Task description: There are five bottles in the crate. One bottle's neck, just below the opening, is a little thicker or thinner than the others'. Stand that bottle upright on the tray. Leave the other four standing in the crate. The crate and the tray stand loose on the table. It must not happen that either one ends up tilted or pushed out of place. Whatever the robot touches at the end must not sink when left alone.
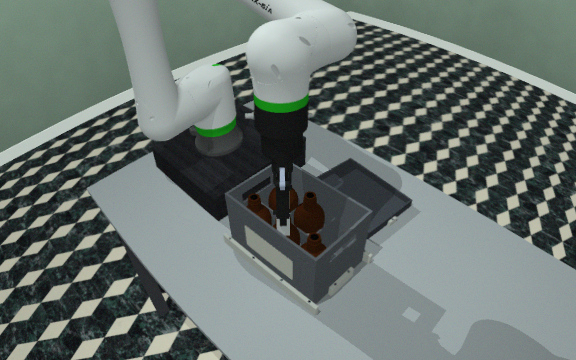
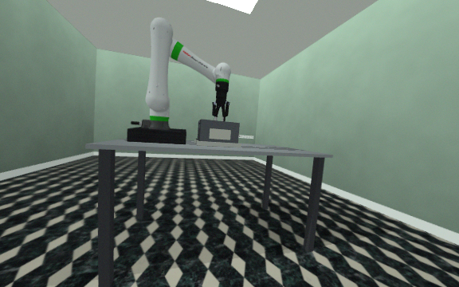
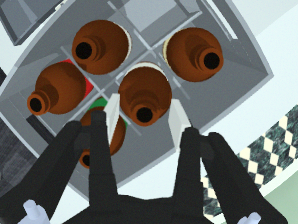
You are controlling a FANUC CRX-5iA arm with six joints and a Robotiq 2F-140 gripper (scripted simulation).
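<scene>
Now: hand 8 cm above the brown bottle. Also, from my hand: glass bottle (10 cm behind, 8 cm below, 7 cm to the left); then crate (9 cm below, 4 cm to the left, 1 cm behind); then dark grey tray (30 cm to the left, 16 cm below, 6 cm behind).
</scene>
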